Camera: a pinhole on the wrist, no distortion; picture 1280 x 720 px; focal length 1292.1 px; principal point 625.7 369.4 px. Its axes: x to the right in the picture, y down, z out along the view. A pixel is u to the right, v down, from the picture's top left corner.
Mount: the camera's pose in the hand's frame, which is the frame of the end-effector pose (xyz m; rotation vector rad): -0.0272 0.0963 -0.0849 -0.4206 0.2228 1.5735
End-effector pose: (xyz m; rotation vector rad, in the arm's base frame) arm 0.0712 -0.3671 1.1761 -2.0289 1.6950 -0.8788
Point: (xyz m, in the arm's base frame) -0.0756 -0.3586 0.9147
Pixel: 1097.9 499.2
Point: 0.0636 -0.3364 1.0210
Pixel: 74.3 490.7
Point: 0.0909 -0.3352 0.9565
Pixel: 185.8 482.6
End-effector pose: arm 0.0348 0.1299 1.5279 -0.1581 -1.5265 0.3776
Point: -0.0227 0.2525 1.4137
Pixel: 729.4 568.1
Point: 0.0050 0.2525 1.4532
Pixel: 694.6 226.7
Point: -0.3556 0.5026 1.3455
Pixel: 1051.6 250.1
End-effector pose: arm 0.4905 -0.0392 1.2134 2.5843 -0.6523 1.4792
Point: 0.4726 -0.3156 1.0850
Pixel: 994.0 207.2
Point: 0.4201 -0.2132 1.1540
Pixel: 1054.0 187.8
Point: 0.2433 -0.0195 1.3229
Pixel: behind the camera
